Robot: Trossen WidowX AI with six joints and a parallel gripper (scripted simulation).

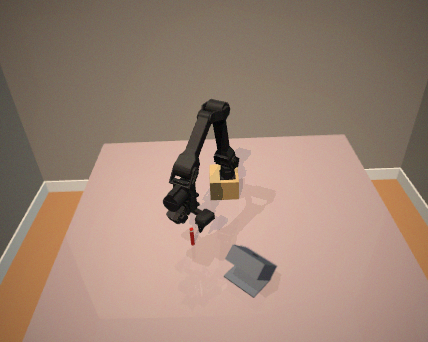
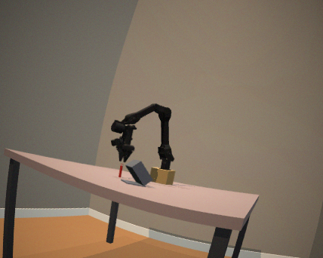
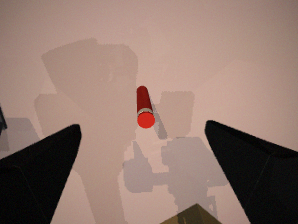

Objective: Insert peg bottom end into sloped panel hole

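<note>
The red peg lies 4 cm below my gripper tip. The rest, counted from my gripper tip: flat foot plate (18 cm to the left, 17 cm ahead, 9 cm below); then sloped panel (20 cm to the left, 15 cm ahead, 3 cm below).
</note>
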